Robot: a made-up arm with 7 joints.
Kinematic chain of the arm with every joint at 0, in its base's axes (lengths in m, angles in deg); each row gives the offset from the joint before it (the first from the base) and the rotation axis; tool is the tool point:
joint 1: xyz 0 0 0.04 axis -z
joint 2: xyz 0 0.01 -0.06 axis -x
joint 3: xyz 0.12 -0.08 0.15 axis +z
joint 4: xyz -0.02 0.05 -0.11 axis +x
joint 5: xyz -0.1 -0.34 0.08 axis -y
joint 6: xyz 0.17 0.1 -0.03 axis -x
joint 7: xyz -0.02 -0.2 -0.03 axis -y
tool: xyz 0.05 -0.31 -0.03
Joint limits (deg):
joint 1: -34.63..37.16
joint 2: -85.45..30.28
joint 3: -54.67..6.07
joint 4: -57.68..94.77
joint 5: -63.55..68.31
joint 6: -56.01..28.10
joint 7: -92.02..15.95
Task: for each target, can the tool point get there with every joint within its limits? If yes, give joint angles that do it. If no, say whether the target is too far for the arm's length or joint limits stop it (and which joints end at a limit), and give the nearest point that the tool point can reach.
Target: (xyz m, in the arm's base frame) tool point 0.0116 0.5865 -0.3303
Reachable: yes | joints -3.09 -45.43 -42.66 67.24 -31.84 -39.58 -83.86
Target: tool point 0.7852 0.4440 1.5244
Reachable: no: too far | nearest point 0.3045 0.1722 0.7429 | short by 0.957 m
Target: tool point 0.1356 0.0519 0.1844
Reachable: no: joint limits stop it (at a limit: joint 1, joint 2, joint 3, joint 4, joint 6) | nearest point 0.3464 0.2652 0.3669 | short by 0.351 m
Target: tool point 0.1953 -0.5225 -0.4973
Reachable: yes | joints -8.74 -54.70 -20.10 -19.67 40.28 -27.18 -64.48
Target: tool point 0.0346 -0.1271 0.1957
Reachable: no: joint limits stop it (at a limit: joint 1, joint 2, joint 3, joint 6) | nearest point -0.0098 -0.3768 0.4015 | short by 0.327 m
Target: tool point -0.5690 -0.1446 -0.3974
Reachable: yes | joints 29.57 -70.26 -43.16 -29.54 -51.56 -5.28 -9.11
